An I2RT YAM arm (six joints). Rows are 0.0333 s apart.
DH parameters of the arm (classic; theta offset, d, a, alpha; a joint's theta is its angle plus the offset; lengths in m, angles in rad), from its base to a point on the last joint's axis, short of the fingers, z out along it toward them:
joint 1: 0 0.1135 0.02 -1.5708
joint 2: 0 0 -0.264 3.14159
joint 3: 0.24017 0 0.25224 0
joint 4: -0.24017 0 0.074 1.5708
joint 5: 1.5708 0 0 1.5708
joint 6: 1.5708 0.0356 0 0
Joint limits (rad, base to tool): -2.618..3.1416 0..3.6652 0..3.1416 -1.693..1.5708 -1.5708..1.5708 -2.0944..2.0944
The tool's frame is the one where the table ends.
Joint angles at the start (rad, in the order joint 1, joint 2, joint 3, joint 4, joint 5, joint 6):
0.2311 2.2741 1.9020 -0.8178 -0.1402 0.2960
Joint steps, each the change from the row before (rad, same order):
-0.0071 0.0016 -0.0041 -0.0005 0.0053 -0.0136
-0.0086 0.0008 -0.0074 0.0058 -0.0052 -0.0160
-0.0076 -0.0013 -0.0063 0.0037 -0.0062 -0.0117
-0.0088 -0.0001 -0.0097 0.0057 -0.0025 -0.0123
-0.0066 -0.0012 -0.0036 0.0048 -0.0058 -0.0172
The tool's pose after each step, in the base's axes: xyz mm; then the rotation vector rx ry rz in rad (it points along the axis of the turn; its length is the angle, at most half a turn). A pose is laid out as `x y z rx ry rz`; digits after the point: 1 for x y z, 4 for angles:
467.8 111.5 178.3 0.0458 2.7954 0.3156
468.4 107.6 176.0 0.0344 2.7963 0.3162
468.5 104.1 175.0 0.0271 2.7966 0.3197
468.6 99.9 172.5 0.0220 2.7990 0.3173
469.1 97.0 172.2 0.0054 2.7950 0.3200

